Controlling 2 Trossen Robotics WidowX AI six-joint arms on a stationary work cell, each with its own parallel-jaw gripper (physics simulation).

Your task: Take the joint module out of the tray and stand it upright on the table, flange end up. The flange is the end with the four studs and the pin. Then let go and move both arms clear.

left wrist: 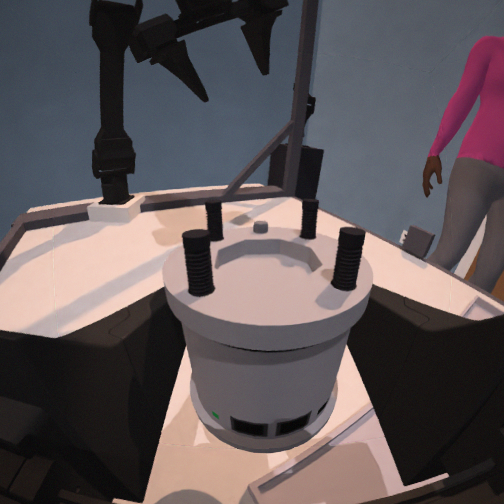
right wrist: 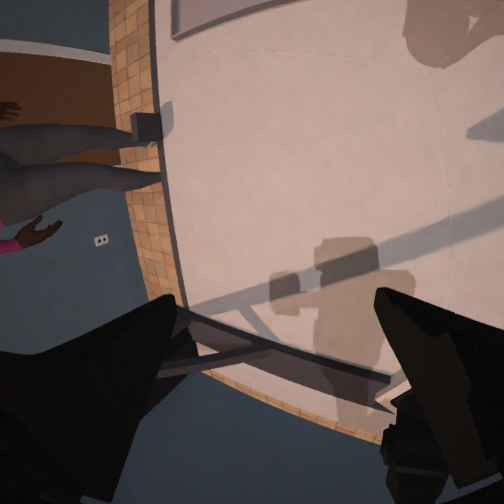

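Note:
The grey joint module fills the left wrist view, upright between my left gripper's dark fingers. Its flange end faces up, with four black threaded studs and a small pin. My left gripper is shut on the module's body. I cannot tell whether the module's base touches the table. My right gripper shows in the left wrist view high above the far side of the table, open and empty. In the right wrist view its two dark fingers stand wide apart over the pale table top near the edge.
A grey tray rim lies just below the module. The other arm's base and a frame post stand at the table's far edge. A person in a pink top stands beside the table. A tray edge shows in the right wrist view.

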